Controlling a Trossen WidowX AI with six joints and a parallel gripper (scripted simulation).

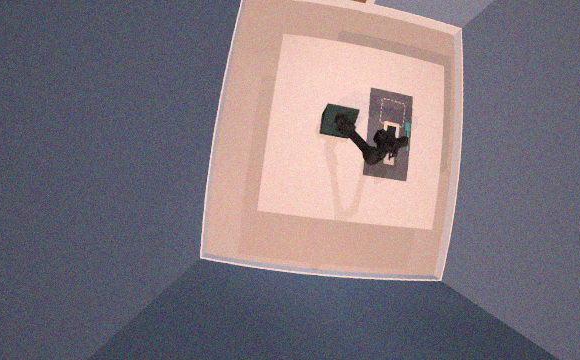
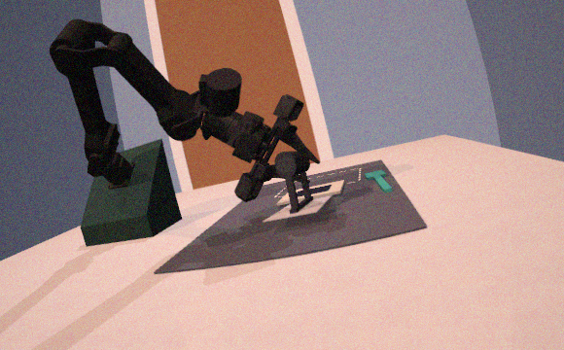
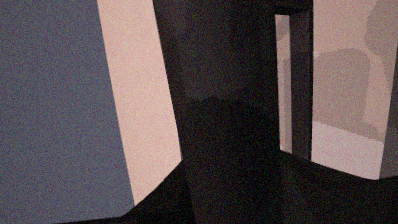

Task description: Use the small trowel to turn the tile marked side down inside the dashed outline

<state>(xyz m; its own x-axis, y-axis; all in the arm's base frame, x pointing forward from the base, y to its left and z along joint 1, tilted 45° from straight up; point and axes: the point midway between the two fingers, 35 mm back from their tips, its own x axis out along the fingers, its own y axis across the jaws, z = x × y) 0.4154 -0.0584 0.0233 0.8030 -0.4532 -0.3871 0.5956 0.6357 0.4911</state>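
The cream tile lies 40 mm behind my gripper tip, 120 mm to the left of it and 50 mm below it. From my gripper tip the other things lie so: teal t-shaped piece (100 mm ahead, 130 mm to the left, 50 mm below); grey mat (40 mm behind, 90 mm to the left, 80 mm below); trowel (30 mm behind, 10 mm below).
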